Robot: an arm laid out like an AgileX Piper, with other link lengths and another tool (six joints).
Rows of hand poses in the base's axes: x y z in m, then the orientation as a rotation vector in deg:
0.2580, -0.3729, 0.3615, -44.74, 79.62, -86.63
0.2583, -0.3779, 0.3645, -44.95, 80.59, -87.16
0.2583, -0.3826, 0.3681, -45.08, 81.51, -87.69
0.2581, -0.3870, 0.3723, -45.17, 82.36, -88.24
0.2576, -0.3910, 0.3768, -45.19, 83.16, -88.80
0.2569, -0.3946, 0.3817, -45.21, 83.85, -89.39
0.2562, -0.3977, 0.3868, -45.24, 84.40, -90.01
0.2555, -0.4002, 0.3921, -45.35, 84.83, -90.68
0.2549, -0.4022, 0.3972, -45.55, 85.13, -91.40
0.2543, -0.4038, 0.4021, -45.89, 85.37, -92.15
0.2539, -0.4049, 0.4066, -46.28, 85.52, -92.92
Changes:
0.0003, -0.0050, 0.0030, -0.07, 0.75, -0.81
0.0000, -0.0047, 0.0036, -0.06, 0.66, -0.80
-0.0002, -0.0044, 0.0042, -0.08, 0.60, -0.79
-0.0005, -0.0040, 0.0045, -0.08, 0.52, -0.79
-0.0007, -0.0036, 0.0049, -0.14, 0.46, -0.75
-0.0007, -0.0031, 0.0051, -0.21, 0.38, -0.69
-0.0007, -0.0025, 0.0053, -0.31, 0.36, -0.63
-0.0006, -0.0020, 0.0051, -0.43, 0.35, -0.56
-0.0006, -0.0016, 0.0049, -0.52, 0.40, -0.51
-0.0004, -0.0011, 0.0045, -0.58, 0.39, -0.46

